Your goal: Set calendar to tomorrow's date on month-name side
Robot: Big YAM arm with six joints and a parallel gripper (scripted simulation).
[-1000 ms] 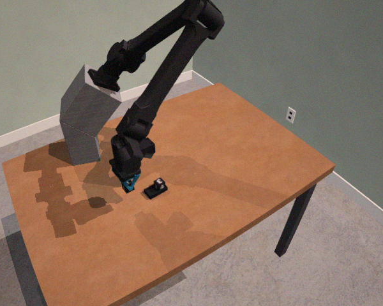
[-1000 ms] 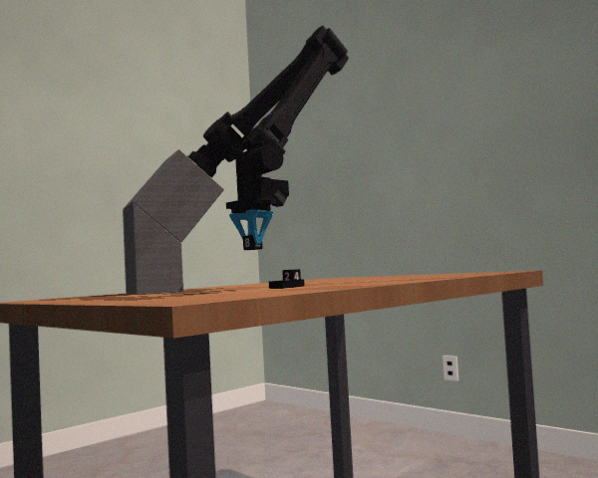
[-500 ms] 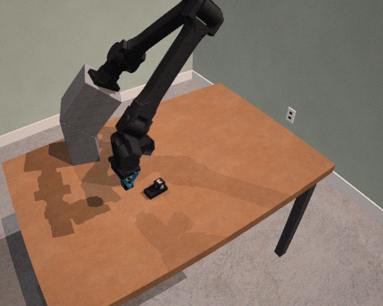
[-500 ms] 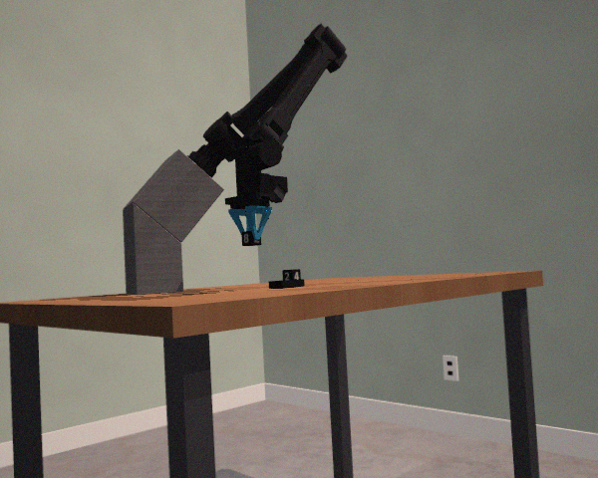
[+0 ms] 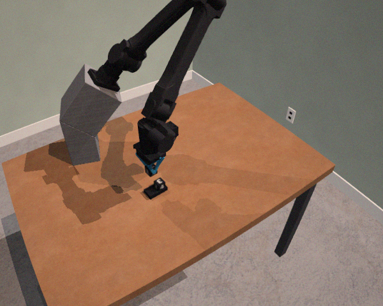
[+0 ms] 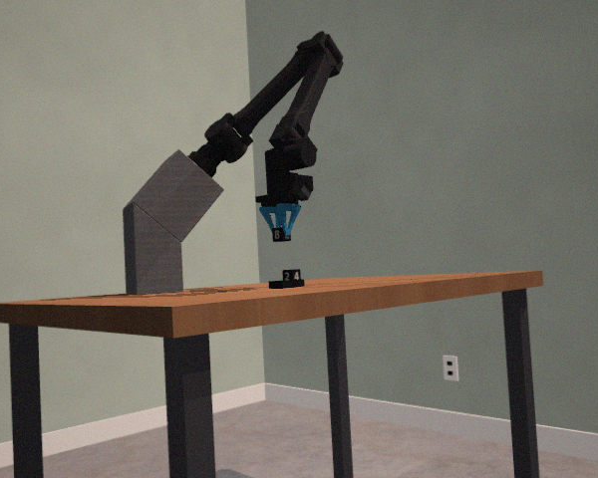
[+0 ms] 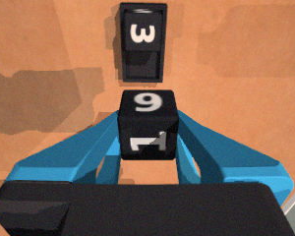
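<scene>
My hand is 1 cm past the black tray, 1 cm to the right of it and 12 cm above it.
</scene>
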